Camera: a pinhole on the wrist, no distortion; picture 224 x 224 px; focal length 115.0 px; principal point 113.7 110.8 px. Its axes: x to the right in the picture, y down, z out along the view. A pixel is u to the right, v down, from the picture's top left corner.
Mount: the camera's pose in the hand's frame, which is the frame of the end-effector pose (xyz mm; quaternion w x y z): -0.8 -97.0 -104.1 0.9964 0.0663 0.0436 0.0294
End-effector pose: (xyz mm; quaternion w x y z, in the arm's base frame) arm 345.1 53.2 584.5 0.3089 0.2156 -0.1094 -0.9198
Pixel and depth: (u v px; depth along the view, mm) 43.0 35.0 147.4
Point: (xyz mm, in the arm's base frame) 266.7 271.4 567.1
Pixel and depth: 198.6 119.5 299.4
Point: 36.2 -7.7 626.3
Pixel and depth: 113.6 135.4 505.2
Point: 98.2 100.7 914.6
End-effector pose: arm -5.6 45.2 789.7 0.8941 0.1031 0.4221 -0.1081
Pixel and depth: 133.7 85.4 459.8
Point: 243.3 -299.7 873.6
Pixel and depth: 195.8 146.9 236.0
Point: 188.0 -50.3 720.2
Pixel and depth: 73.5 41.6 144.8
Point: -60.9 -156.0 816.0
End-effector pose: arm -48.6 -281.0 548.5 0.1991 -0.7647 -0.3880 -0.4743
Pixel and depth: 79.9 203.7 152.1
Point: -18.6 -253.0 484.0
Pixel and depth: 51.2 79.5 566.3
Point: -115.7 140.6 92.6
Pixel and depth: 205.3 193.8 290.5
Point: 190.4 -107.4 679.0
